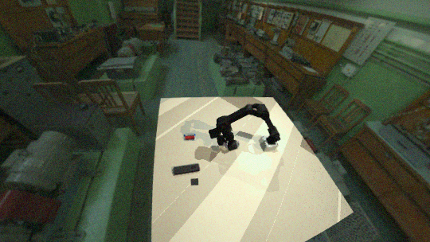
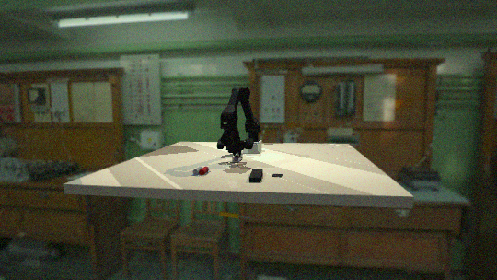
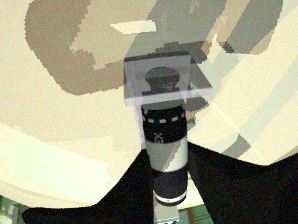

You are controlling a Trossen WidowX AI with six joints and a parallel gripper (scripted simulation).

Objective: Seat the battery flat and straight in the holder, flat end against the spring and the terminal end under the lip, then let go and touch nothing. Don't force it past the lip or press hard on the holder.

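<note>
Right now my gripper tip is 1 cm below the battery. The rest, counted from my gripper tip: black bar: 32 cm ahead, 20 cm to the left, 1 cm below; black square: 28 cm to the left, 27 cm ahead, 2 cm below.
</note>
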